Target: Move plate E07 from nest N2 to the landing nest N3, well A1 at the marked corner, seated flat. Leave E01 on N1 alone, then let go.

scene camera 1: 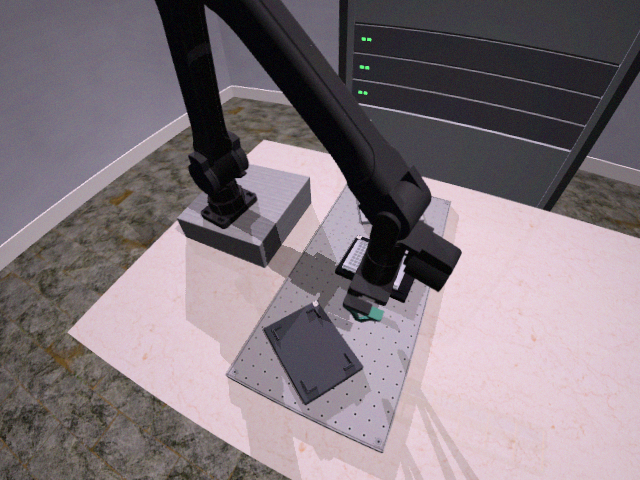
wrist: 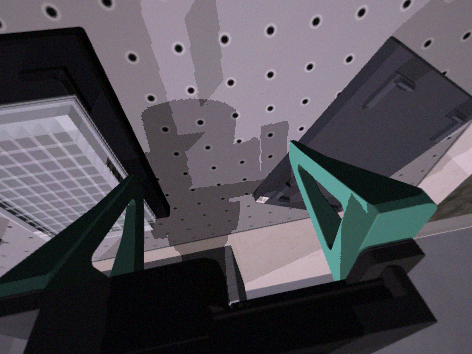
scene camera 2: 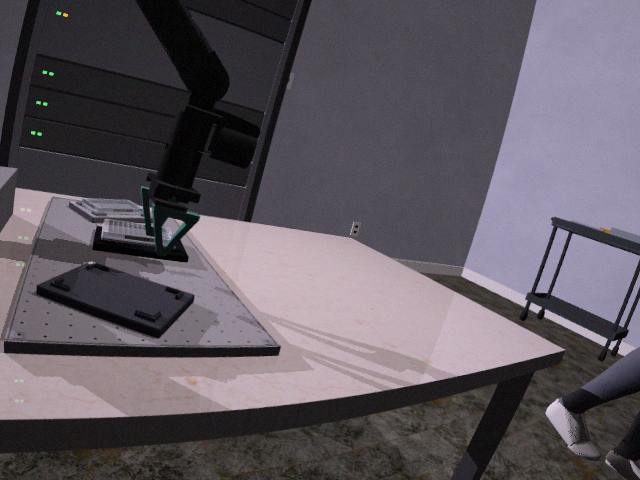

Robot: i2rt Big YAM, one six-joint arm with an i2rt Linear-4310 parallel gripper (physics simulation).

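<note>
Plate E07 (scene camera 1: pixel 354 256) (scene camera 2: pixel 129 230) (wrist: pixel 40 165), a clear gridded well plate, lies in black nest N2 (scene camera 1: pixel 340 269) (scene camera 2: pixel 116 249) (wrist: pixel 42 52). Landing nest N3 (scene camera 1: pixel 312 353) (scene camera 2: pixel 116 297) (wrist: pixel 357 117) is a dark, bare tray with raised corner brackets, turned at an angle on the board; a small white mark (scene camera 1: pixel 315 304) (wrist: pixel 261 199) sits at one corner. My gripper (scene camera 1: pixel 364 314) (scene camera 2: pixel 156 243) (wrist: pixel 213 164) is open and empty, its green fingers above the board between N2 and N3. The arm hides part of E07 in scene camera 1. Plate E01 (scene camera 2: pixel 112 206) rests on nest N1 (scene camera 2: pixel 82 211) at the back.
The nests stand on a perforated metal board (scene camera 1: pixel 385 408) (scene camera 2: pixel 242 338) (wrist: pixel 270 50) on a pale table (scene camera 1: pixel 516 310) (scene camera 2: pixel 361 310). The arm's base is on a grey block (scene camera 1: pixel 281 193) beside it. A server rack (scene camera 1: pixel 465 118) (scene camera 2: pixel 93 129) stands behind. A cart (scene camera 2: pixel 573 320) and a person's legs (scene camera 2: pixel 610 379) are at right.
</note>
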